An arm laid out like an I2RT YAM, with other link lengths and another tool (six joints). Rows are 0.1 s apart.
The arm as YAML. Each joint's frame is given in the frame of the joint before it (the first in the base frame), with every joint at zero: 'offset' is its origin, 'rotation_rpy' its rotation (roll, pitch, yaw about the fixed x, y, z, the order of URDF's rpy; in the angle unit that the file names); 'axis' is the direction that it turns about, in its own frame. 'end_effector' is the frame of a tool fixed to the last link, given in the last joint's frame.
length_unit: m
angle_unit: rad
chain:
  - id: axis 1
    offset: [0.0, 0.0, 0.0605]
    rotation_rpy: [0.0, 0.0, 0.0]
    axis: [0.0, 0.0, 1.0]
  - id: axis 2
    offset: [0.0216, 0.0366, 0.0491]
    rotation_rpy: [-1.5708, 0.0, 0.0]
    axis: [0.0, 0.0, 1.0]
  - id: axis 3
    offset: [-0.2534, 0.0, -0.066]
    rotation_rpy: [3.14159, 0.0, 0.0]
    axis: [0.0, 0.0, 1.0]
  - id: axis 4
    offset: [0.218, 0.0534, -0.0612]
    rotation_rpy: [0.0, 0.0, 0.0]
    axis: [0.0, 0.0, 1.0]
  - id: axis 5
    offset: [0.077, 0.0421, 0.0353]
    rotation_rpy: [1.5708, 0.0, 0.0]
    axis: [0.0, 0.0, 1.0]
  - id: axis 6
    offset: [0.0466, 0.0, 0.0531]
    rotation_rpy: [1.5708, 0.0, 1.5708]
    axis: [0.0, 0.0, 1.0]
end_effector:
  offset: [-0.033, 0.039, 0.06]
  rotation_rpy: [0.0, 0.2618, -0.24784]
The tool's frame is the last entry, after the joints.
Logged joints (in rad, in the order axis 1, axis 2, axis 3, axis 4, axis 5, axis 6), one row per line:
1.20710, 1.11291, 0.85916, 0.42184, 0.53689, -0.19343
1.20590, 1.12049, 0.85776, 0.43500, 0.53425, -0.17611
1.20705, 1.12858, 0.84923, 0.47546, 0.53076, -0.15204
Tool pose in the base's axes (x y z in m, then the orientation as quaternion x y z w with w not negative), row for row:
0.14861, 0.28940, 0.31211, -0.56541, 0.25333, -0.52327, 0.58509
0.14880, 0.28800, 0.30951, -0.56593, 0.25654, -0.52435, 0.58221
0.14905, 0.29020, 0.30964, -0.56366, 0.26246, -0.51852, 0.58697
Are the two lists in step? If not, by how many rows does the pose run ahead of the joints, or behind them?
The pose runs 1 row behind the joints: the pose in row i belongs to the joints in row i - 1.
